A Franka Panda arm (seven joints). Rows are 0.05 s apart.
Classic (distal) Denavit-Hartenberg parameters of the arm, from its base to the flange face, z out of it. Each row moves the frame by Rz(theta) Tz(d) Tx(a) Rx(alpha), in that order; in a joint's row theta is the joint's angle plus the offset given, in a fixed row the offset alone. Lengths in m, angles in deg.
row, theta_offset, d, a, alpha
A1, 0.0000, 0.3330, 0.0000, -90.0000
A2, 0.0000, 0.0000, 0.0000, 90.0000
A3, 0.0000, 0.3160, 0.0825, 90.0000
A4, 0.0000, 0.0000, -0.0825, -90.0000
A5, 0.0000, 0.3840, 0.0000, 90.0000
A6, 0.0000, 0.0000, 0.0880, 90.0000
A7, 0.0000, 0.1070, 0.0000, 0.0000
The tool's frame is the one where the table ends.
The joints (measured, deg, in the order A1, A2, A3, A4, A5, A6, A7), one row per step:
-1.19, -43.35, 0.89, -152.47, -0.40, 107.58, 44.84
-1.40, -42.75, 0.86, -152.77, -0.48, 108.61, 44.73
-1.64, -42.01, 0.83, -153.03, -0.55, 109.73, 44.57
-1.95, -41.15, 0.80, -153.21, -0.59, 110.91, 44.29
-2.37, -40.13, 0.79, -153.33, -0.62, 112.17, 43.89
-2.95, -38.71, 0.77, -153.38, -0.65, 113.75, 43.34
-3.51, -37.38, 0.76, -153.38, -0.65, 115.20, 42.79
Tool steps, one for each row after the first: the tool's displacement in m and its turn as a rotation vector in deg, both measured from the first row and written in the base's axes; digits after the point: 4 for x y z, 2 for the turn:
0.0024, -0.0015, -0.0043, -0.04, -0.13, -0.08
0.0054, -0.0031, -0.0089, -0.08, -0.24, -0.14
0.0088, -0.0052, -0.0135, -0.08, -0.38, -0.16
0.0128, -0.0078, -0.0185, -0.08, -0.49, -0.15
0.0181, -0.0115, -0.0248, -0.06, -0.59, -0.16
0.0231, -0.0150, -0.0305, -0.03, -0.70, -0.15

